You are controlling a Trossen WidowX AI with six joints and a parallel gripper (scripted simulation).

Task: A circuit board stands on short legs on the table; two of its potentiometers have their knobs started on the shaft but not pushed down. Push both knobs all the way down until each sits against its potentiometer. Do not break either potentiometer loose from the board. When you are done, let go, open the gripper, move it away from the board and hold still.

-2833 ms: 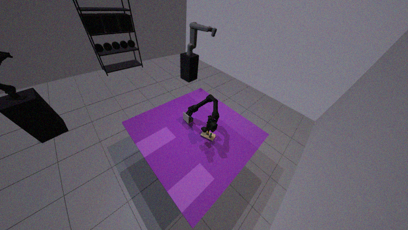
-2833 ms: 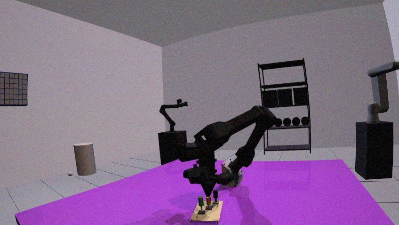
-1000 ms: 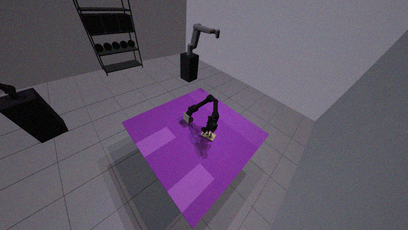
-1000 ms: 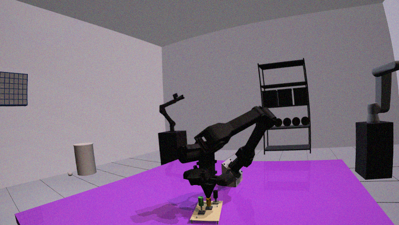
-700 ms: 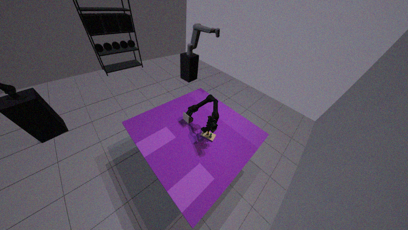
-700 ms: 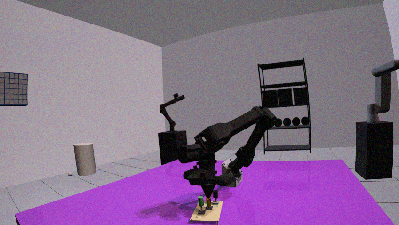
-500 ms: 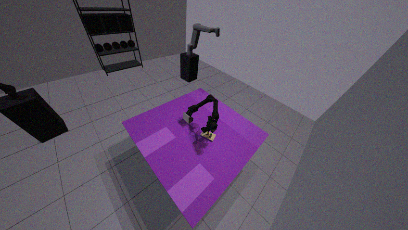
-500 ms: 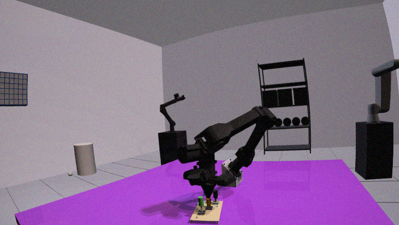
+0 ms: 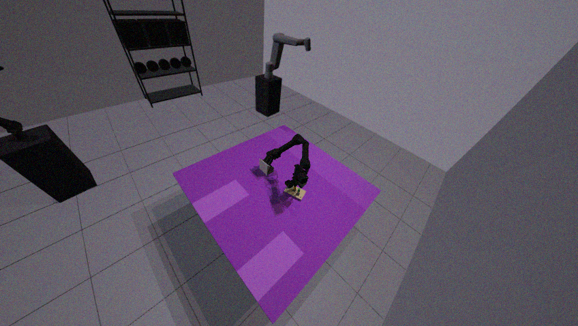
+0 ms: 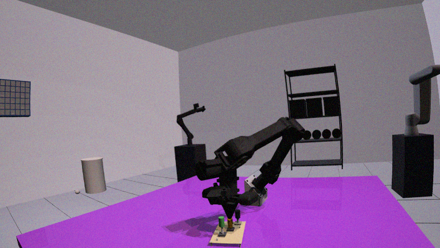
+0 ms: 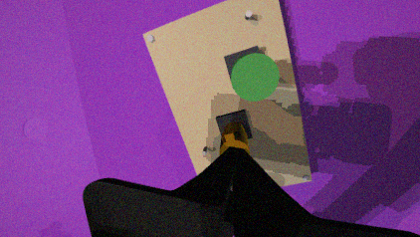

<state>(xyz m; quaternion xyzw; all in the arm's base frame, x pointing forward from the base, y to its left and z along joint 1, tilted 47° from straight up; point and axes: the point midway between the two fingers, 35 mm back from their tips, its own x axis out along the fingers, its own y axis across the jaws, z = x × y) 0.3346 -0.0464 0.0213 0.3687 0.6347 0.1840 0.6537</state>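
The orange knob is 20 mm below my gripper tip. Also, from my gripper tip: green knob 50 mm ahead, 10 mm to the right, 10 mm above.
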